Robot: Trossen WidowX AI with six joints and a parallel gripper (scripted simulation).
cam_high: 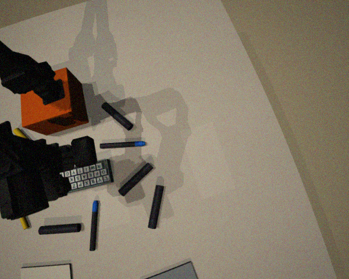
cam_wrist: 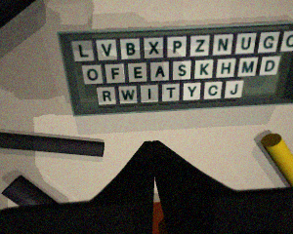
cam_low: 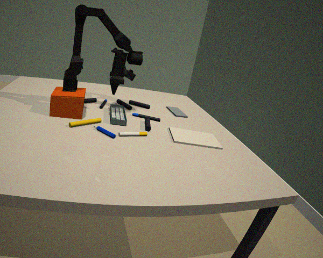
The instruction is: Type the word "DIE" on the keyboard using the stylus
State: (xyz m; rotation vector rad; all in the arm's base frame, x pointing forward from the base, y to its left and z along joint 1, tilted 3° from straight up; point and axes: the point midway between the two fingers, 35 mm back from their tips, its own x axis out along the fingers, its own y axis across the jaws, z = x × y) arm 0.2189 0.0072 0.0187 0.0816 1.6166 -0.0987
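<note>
Right now my gripper tip is 130 mm past the yellow marker, 170 mm to the left of it and 90 mm above it. From my gripper tip the other things lie so: white-and-yellow pen 70 mm ahead, 250 mm to the right, 90 mm below; then grey card 400 mm ahead, 120 mm to the left, 90 mm below; then white pad 350 mm ahead, 240 mm to the right, 90 mm below.
</note>
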